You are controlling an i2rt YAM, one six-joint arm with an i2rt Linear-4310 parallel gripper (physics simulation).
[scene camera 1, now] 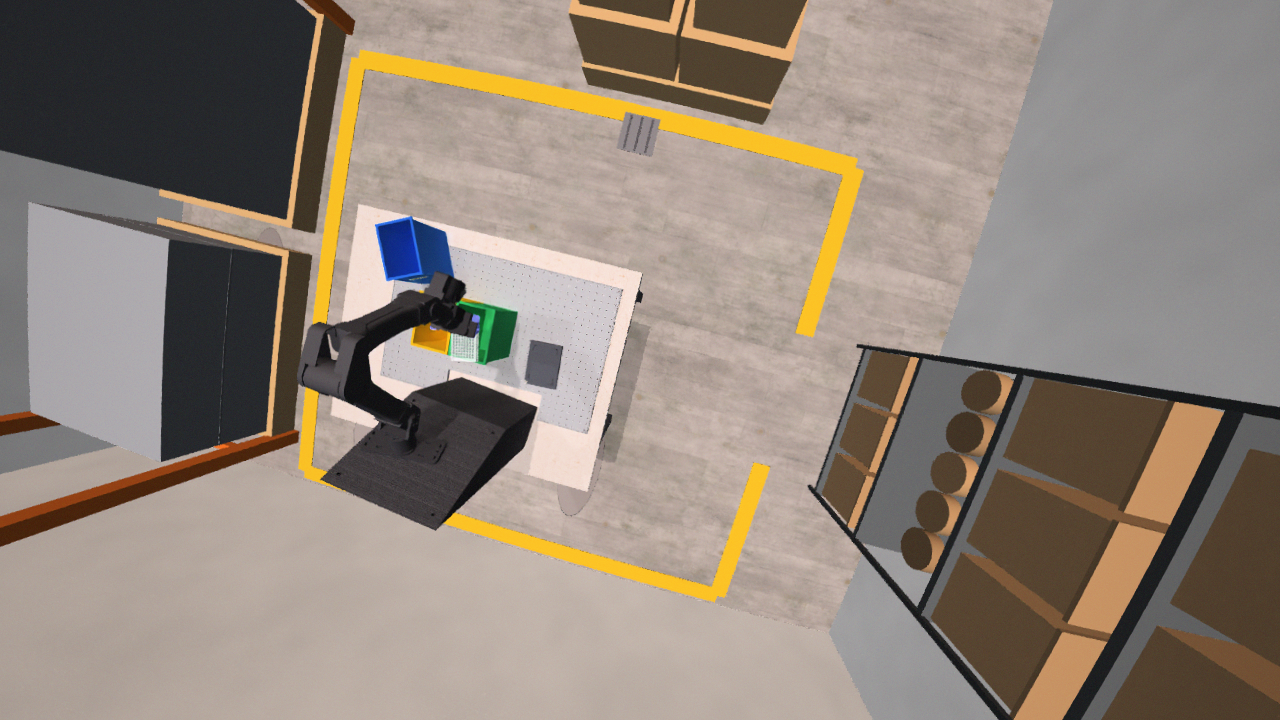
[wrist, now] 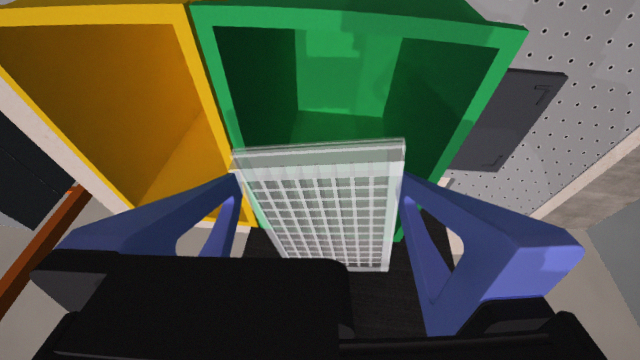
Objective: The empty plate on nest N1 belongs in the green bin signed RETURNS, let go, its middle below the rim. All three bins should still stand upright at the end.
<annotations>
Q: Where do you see a gridded plate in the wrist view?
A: At 339,199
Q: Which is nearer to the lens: the gridded plate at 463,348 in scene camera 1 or the blue bin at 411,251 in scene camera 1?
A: The gridded plate.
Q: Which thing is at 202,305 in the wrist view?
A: The gripper.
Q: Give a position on a green bin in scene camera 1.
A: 497,324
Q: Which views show the yellow bin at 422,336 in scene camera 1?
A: Scene camera 1 and the wrist view: all of them.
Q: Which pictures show the gridded plate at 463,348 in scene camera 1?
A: Scene camera 1 and the wrist view: all of them.
</annotations>
